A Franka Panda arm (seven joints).
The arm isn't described. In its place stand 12 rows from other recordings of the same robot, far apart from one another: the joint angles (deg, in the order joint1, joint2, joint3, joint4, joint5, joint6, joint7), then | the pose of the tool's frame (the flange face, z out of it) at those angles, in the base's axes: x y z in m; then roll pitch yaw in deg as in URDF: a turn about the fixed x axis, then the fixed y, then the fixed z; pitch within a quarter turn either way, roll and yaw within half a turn.
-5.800 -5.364 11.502 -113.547 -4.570 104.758 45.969 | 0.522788, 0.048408, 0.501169, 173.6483, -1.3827, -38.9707
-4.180 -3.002 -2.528 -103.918 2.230 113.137 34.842 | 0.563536, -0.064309, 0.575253, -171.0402, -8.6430, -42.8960
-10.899 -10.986 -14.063 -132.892 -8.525 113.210 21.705 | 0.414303, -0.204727, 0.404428, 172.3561, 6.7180, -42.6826
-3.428 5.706 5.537 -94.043 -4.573 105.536 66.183 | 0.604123, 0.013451, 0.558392, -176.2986, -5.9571, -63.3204
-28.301 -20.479 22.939 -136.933 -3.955 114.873 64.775 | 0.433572, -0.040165, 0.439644, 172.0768, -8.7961, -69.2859
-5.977 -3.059 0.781 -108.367 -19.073 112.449 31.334 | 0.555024, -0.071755, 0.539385, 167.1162, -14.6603, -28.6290
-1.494 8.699 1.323 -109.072 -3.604 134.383 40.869 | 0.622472, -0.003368, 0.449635, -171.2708, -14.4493, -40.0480
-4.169 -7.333 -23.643 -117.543 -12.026 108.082 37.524 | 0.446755, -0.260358, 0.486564, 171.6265, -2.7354, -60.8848
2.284 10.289 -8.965 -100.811 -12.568 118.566 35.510 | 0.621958, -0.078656, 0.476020, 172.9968, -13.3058, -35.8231
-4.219 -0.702 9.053 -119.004 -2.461 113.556 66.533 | 0.533032, 0.042542, 0.426624, 174.7107, -0.1886, -60.6182
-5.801 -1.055 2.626 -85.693 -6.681 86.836 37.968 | 0.541714, -0.042787, 0.665698, 176.0710, -5.8715, -41.4382
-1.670 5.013 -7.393 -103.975 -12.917 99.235 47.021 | 0.558979, -0.107964, 0.476112, 163.8359, -2.5679, -52.5754
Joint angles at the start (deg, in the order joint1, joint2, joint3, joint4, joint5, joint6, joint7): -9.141, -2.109, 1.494, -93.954, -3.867, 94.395, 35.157
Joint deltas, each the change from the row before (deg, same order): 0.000, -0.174, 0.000, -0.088, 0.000, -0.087, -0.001; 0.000, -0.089, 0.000, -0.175, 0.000, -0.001, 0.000; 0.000, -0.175, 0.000, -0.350, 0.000, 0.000, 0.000; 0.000, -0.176, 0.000, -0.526, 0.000, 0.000, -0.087; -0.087, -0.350, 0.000, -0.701, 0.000, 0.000, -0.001; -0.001, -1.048, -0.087, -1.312, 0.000, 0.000, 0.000; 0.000, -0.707, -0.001, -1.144, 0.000, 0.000, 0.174; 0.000, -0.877, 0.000, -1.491, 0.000, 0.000, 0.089; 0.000, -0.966, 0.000, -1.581, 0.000, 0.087, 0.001; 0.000, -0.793, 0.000, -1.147, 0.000, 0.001, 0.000
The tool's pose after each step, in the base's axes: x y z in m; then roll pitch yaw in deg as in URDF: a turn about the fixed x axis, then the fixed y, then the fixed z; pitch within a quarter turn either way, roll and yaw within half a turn. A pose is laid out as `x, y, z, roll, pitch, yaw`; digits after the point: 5 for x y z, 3 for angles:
0.54314, -0.07945, 0.61996, 178.249, -4.337, -42.532
0.54260, -0.07936, 0.61934, 178.198, -4.267, -42.528
0.54153, -0.07920, 0.61809, 178.094, -4.126, -42.521
0.54035, -0.07902, 0.61538, 177.883, -3.838, -42.420
0.53806, -0.07951, 0.61285, 177.675, -3.555, -42.494
0.53196, -0.07943, 0.61179, 177.507, -3.349, -42.574
0.52770, -0.07879, 0.60885, 177.252, -3.008, -42.736
0.52231, -0.07797, 0.60455, 176.887, -2.522, -42.811
0.51652, -0.07709, 0.60037, 176.565, -2.102, -42.797
0.51174, -0.07637, 0.59802, 176.346, -1.823, -42.793

